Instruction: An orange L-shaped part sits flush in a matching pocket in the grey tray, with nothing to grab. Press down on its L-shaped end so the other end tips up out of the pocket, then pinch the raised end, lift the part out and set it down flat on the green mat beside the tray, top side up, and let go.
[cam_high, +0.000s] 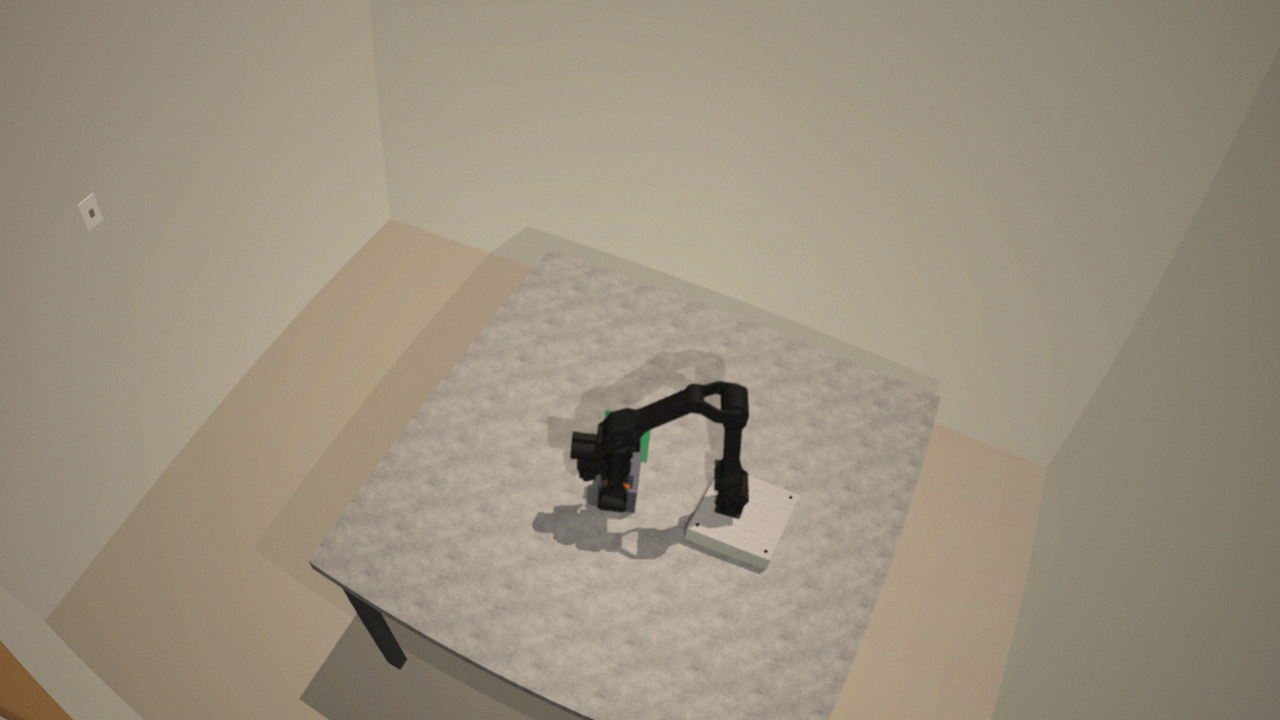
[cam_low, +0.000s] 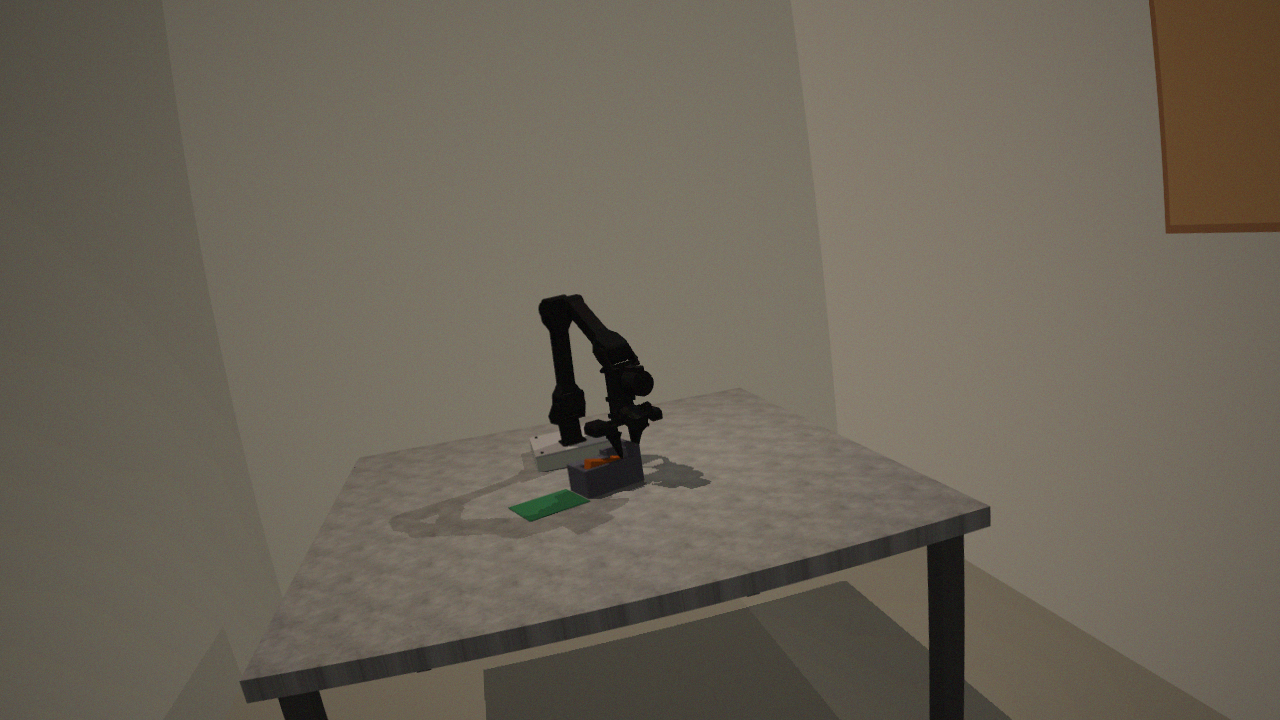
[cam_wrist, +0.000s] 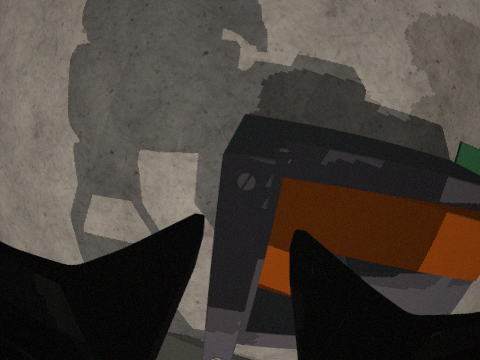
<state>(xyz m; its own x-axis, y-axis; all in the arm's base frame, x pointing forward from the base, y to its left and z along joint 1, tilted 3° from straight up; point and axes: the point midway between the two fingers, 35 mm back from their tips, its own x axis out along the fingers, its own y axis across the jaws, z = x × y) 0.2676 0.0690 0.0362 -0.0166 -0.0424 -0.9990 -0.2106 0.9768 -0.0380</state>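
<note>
My gripper tip is 50 mm to the left of the orange L-shaped part, 10 mm short of it and 10 mm above it. The rest, counted from my gripper tip: green mat 220 mm to the right, 70 mm below, 40 mm ahead.
</note>
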